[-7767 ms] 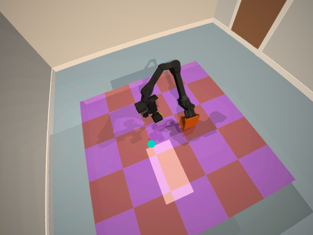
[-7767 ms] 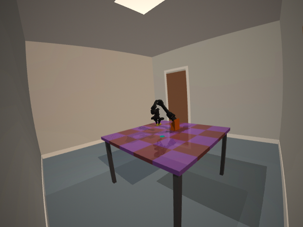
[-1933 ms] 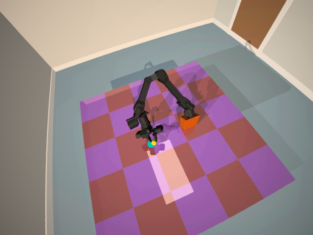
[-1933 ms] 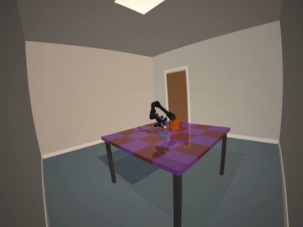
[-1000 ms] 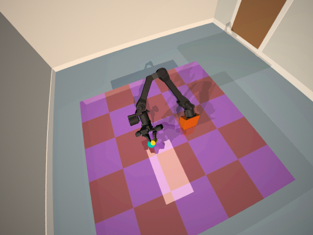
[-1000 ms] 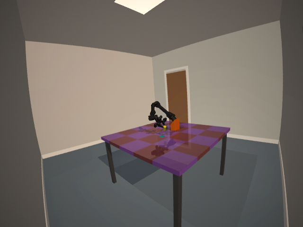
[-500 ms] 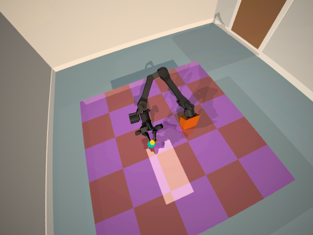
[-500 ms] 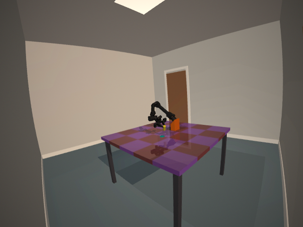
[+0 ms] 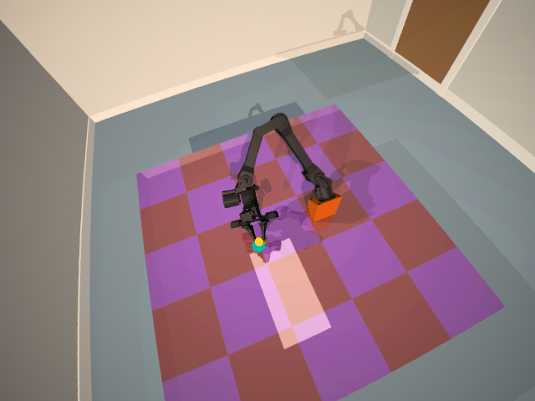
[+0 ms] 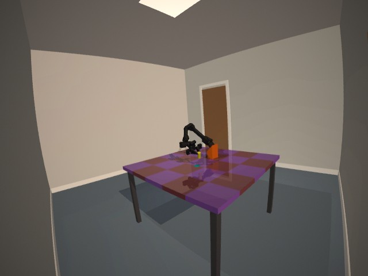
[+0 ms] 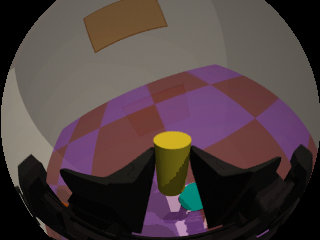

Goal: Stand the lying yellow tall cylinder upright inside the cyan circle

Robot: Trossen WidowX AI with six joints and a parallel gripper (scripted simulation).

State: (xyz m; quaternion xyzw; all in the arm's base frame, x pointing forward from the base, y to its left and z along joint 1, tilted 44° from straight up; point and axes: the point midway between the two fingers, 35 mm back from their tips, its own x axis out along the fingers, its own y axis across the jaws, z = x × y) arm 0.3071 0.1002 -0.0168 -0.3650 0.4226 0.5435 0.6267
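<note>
The cyan circle is 13 cm below my gripper tip, 3 cm to the right of it and 1 cm ahead of it. The rest, counted from my gripper tip: yellow tall cylinder: 2 cm below, 1 cm to the right, 1 cm behind.
</note>
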